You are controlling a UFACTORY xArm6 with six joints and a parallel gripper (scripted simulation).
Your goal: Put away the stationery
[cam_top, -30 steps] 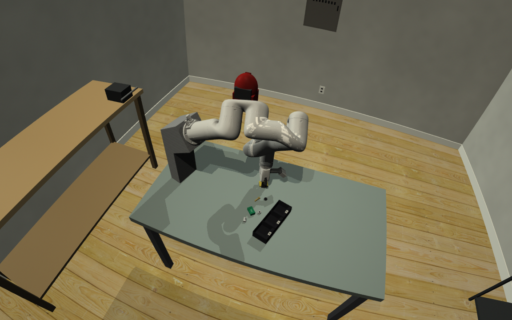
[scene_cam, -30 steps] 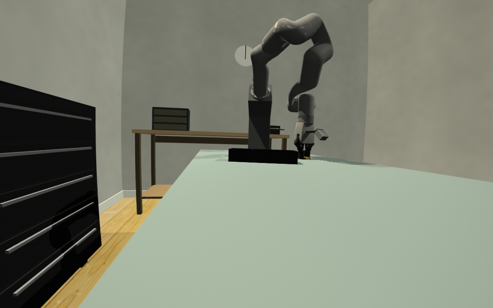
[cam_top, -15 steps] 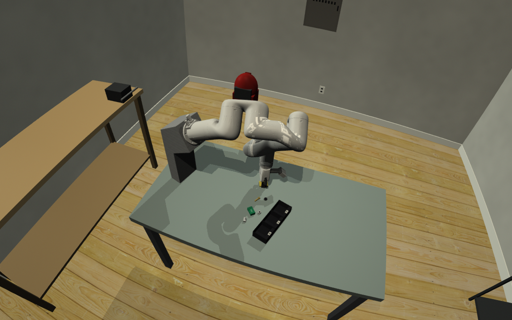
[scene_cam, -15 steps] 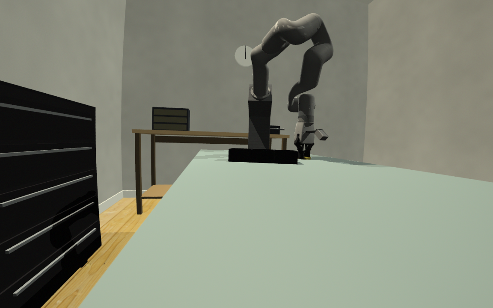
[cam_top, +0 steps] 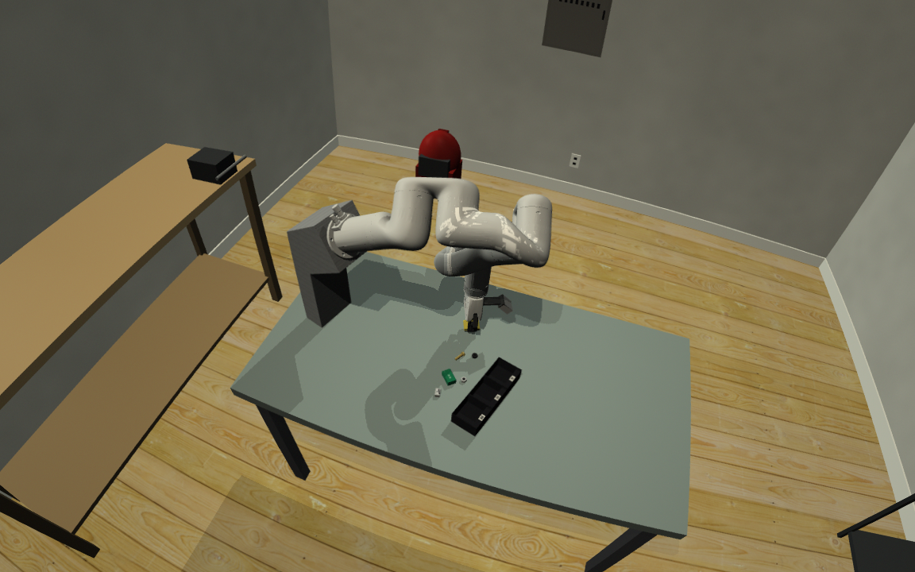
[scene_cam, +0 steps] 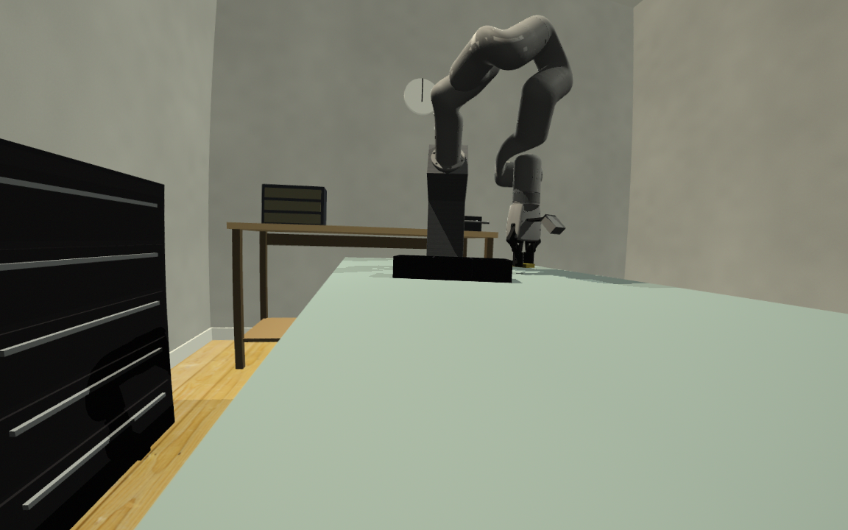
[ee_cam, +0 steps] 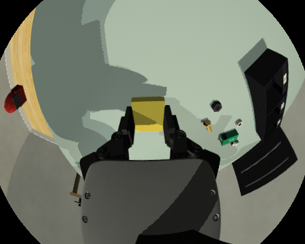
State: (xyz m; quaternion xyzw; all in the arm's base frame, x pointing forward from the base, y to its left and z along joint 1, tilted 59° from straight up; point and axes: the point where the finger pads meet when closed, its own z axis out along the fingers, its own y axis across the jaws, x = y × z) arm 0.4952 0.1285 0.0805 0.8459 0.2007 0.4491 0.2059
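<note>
Now: the bin rack 26 cm to the right of my hand, 10 cm ahead of it and 2 cm below it. Also, from my hand: black item (11 cm to the right, 4 cm below, 3 cm ahead); yellow block (2 cm below); brass piece (12 cm to the right, 3 cm below, 1 cm behind).
</note>
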